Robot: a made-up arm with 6 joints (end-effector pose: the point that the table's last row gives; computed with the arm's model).
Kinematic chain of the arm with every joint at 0, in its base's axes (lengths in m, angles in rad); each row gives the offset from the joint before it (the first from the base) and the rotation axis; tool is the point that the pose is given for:
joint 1: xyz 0 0 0.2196 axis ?
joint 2: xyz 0 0 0 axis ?
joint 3: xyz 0 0 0.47 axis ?
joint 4: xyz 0 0 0 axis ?
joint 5: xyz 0.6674 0 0 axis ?
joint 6: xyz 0 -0.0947 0 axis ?
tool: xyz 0 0 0
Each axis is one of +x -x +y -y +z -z.
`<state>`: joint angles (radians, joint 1 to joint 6).
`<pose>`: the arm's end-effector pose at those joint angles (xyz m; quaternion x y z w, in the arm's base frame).
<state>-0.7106 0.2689 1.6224 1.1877 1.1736 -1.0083</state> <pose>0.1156 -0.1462 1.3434 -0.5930 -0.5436 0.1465 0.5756</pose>
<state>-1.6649 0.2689 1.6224 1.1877 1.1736 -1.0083</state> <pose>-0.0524 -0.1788 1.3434 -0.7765 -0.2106 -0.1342 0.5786</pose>
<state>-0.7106 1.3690 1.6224 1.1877 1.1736 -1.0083</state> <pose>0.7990 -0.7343 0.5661 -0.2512 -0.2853 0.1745 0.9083</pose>
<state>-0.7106 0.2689 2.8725 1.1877 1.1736 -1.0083</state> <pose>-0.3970 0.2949 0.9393 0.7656 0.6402 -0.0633 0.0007</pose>
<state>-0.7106 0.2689 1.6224 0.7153 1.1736 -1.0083</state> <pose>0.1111 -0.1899 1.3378 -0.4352 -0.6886 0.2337 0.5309</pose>
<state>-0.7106 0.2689 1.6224 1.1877 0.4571 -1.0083</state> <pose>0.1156 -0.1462 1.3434 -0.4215 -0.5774 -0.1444 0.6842</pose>
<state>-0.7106 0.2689 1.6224 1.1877 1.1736 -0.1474</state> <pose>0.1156 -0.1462 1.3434 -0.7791 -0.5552 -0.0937 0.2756</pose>
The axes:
joint 1: +z
joint 2: +y
joint 3: -y
joint 4: -x
joint 5: -y
joint 6: -x

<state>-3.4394 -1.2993 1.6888 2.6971 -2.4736 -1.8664</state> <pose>1.0442 -0.4099 0.4074 0.4469 0.6445 -0.6128 0.0969</pose>
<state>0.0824 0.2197 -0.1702 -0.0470 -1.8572 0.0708</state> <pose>0.7234 -0.0352 0.4205 -0.0349 0.8996 0.0654 0.4304</pose>
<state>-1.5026 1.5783 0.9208 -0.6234 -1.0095 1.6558</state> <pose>-0.0110 -0.9675 -0.2356 0.1032 0.5017 -0.0414 0.8579</pose>
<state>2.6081 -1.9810 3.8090 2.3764 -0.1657 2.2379</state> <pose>-0.1965 0.0368 -0.2260 0.1087 0.7140 0.5995 0.3449</pose>
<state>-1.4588 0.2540 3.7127 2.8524 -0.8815 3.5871</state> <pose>0.0335 0.5146 0.4408 0.4303 0.7252 -0.3229 0.4296</pose>
